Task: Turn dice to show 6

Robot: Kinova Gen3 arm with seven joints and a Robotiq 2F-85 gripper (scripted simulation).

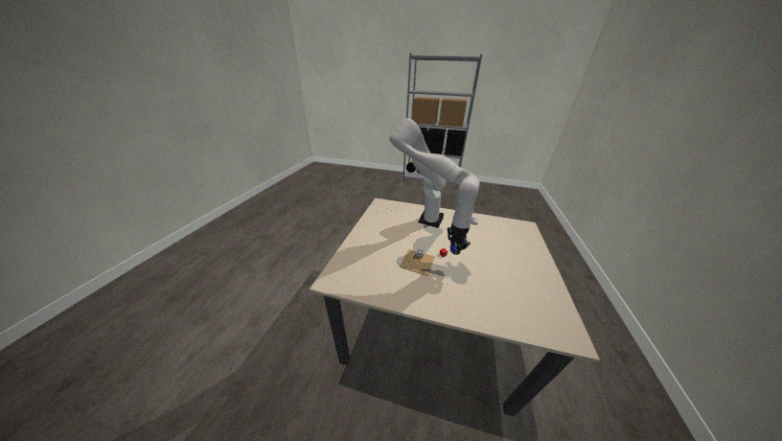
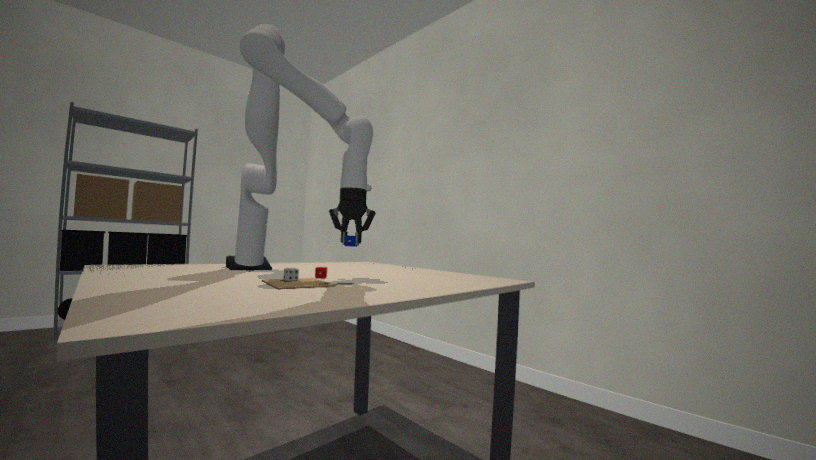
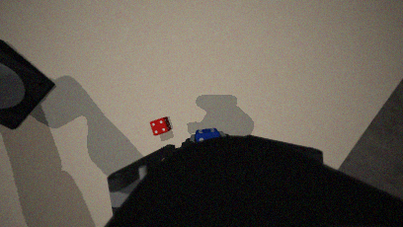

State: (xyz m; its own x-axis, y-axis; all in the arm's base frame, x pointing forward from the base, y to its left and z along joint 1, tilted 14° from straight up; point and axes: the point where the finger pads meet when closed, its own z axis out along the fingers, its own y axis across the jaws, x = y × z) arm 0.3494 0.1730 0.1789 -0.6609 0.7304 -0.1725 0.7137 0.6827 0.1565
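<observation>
Right now my hand is 10 cm above the red die, 8 cm past it and 5 cm to the left of it. Also, from my hand: tan mat (16 cm to the right, 12 cm below, 2 cm ahead); then white die (16 cm to the right, 10 cm below, 3 cm behind); then blue die (1 cm below).
</observation>
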